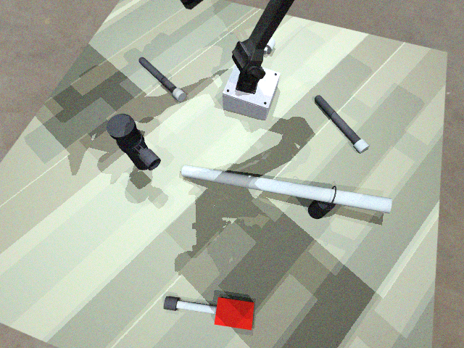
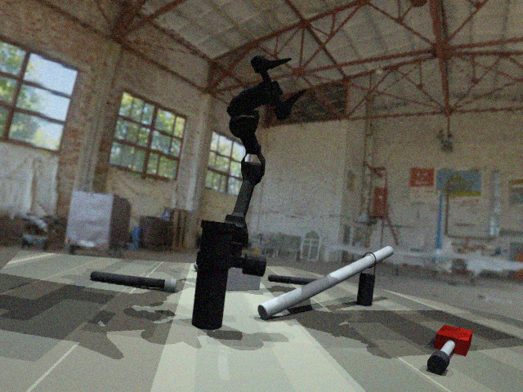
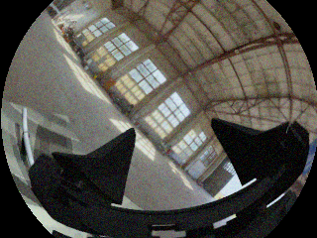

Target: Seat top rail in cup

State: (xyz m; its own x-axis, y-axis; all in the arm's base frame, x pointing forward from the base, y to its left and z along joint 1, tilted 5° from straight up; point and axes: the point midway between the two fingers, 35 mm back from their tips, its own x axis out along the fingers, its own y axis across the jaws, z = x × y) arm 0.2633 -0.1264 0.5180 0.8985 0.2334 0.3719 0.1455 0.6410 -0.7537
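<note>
The dark rail-end cup lies 50 mm ahead of my gripper tip, 140 mm to the right of it and 490 mm below it. The rest, counted from my gripper tip: red-headed mallet (370 mm ahead, 90 mm to the left, 600 mm below); short dark post (60 mm ahead, 350 mm to the left, 510 mm below).
</note>
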